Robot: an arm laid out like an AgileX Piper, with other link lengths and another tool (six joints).
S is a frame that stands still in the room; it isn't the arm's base.
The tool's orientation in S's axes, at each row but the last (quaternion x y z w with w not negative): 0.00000, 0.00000, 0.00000, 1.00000; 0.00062, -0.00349, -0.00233, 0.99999; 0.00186, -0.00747, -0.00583, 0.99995; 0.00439, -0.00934, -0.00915, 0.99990; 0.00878, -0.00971, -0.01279, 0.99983
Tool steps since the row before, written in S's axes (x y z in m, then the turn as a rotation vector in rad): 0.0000, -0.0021, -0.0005, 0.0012, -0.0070, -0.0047; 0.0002, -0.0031, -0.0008, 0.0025, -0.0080, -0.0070; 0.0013, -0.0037, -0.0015, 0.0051, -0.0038, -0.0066; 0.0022, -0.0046, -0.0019, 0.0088, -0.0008, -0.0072; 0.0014, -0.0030, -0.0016, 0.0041, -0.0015, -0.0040
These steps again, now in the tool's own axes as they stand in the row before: 0.0000, -0.0021, -0.0005, 0.0012, -0.0070, -0.0047; 0.0002, -0.0031, -0.0008, 0.0025, -0.0080, -0.0070; 0.0013, -0.0037, -0.0015, 0.0050, -0.0038, -0.0067; 0.0022, -0.0046, -0.0019, 0.0087, -0.0007, -0.0074; 0.0014, -0.0030, -0.0016, 0.0041, -0.0015, -0.0041
